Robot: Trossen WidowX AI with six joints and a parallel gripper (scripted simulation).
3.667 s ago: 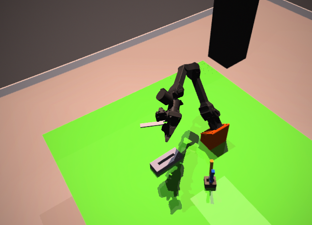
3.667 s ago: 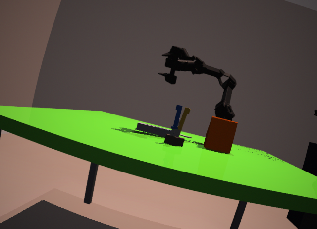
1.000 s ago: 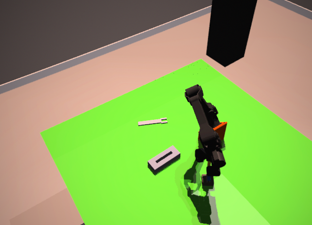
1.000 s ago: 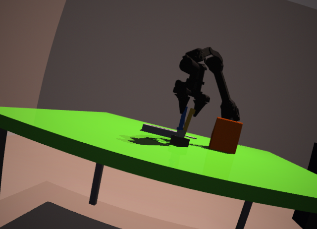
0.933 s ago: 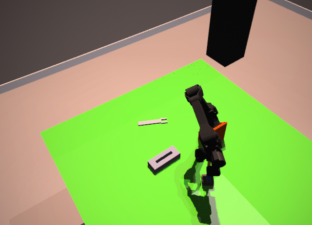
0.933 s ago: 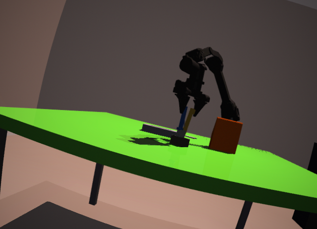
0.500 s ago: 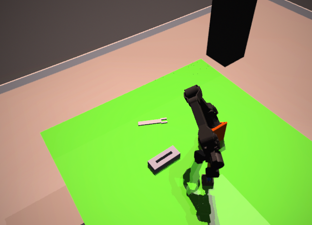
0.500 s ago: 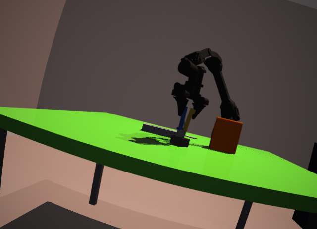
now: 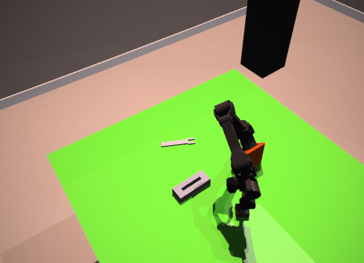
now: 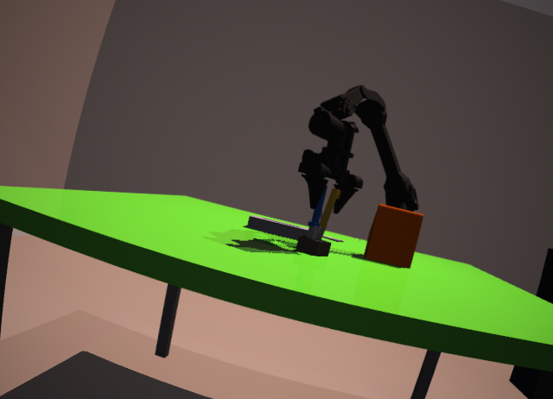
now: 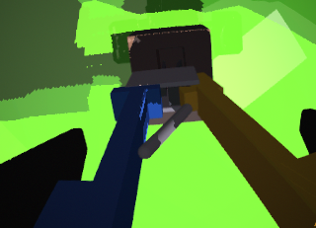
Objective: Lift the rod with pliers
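Now: the small dark holster 90 mm below my gripper tip and 10 mm to the left of it. Round my gripper tip: grey channel block (240 mm to the right, 110 mm ahead, 80 mm below); then light grey rod (240 mm to the right, 110 mm ahead, 90 mm below).
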